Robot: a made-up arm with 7 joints. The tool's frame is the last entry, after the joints.
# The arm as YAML. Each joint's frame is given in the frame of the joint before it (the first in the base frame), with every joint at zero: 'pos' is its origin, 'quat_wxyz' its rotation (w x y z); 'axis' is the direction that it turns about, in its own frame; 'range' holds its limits. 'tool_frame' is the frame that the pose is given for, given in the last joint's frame.
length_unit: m
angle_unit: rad
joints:
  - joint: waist
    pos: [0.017, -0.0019, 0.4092]
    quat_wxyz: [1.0, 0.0, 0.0, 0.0]
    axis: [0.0, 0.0, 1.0]
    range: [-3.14, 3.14]
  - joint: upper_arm
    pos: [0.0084, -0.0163, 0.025]
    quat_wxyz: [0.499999, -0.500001, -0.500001, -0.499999]
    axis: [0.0, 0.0, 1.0]
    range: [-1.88, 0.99]
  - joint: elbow
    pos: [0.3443, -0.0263, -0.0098]
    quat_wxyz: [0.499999, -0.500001, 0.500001, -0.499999]
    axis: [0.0, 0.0, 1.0]
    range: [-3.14, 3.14]
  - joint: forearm
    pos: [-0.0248, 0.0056, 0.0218]
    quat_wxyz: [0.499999, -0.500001, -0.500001, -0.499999]
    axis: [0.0, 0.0, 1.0]
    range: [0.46, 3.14]
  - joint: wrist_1
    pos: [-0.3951, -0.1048, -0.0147]
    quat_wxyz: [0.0, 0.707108, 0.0, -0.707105]
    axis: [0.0, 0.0, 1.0]
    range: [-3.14, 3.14]
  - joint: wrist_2
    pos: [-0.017, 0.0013, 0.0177]
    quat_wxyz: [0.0, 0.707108, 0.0, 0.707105]
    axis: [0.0, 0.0, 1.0]
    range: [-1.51, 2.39]
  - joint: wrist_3
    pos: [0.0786, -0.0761, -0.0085]
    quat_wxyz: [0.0, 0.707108, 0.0, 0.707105]
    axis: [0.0, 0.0, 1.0]
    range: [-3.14, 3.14]
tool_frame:
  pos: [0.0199, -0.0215, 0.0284]
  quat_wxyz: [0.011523, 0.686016, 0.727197, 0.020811]
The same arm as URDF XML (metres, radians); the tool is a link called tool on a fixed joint. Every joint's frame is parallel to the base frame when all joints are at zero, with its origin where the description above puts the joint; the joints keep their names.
<robot name="arm">
  <link name="base_link"/>
  <link name="link1"/>
  <link name="link2"/>
  <link name="link3"/>
  <link name="link4"/>
  <link name="link5"/>
  <link name="link6"/>
  <link name="link7"/>
  <link name="tool"/>
  <joint name="waist" type="revolute">
    <parent link="base_link"/>
    <child link="link1"/>
    <origin xyz="0.017 -0.0019 0.4092" rpy="0 0 0"/>
    <axis xyz="0 0 1"/>
    <limit lower="-3.14" upper="3.14"/>
  </joint>
  <joint name="upper_arm" type="revolute">
    <parent link="link1"/>
    <child link="link2"/>
    <origin xyz="0.0084 -0.0163 0.025" rpy="0 0 0"/>
    <axis xyz="0 1 0"/>
    <limit lower="-1.88" upper="0.99"/>
  </joint>
  <joint name="elbow" type="revolute">
    <parent link="link2"/>
    <child link="link3"/>
    <origin xyz="-0.0263 -0.0098 0.3443" rpy="0 0 0"/>
    <axis xyz="0 0 1"/>
    <limit lower="-3.14" upper="3.14"/>
  </joint>
  <joint name="forearm" type="revolute">
    <parent link="link3"/>
    <child link="link4"/>
    <origin xyz="0.0248 -0.0056 0.0218" rpy="0 0 0"/>
    <axis xyz="0 -1 0"/>
    <limit lower="0.46" upper="3.14"/>
  </joint>
  <joint name="wrist_1" type="revolute">
    <parent link="link4"/>
    <child link="link5"/>
    <origin xyz="0.1048 0.0147 -0.3951" rpy="0 0 0"/>
    <axis xyz="0 0 -1"/>
    <limit lower="-3.14" upper="3.14"/>
  </joint>
  <joint name="wrist_2" type="revolute">
    <parent link="link5"/>
    <child link="link6"/>
    <origin xyz="0.0013 -0.017 -0.0177" rpy="0 0 0"/>
    <axis xyz="0 1 0"/>
    <limit lower="-1.51" upper="2.39"/>
  </joint>
  <joint name="wrist_3" type="revolute">
    <parent link="link6"/>
    <child link="link7"/>
    <origin xyz="0.0761 -0.0085 -0.0786" rpy="0 0 0"/>
    <axis xyz="0 0 -1"/>
    <limit lower="-3.14" upper="3.14"/>
  </joint>
  <joint name="tool_fixed" type="fixed">
    <parent link="link7"/>
    <child link="tool"/>
    <origin xyz="-0.0215 0.0199 -0.0284" rpy="-0.0461 0.0118 -0.0585"/>
  </joint>
</robot>

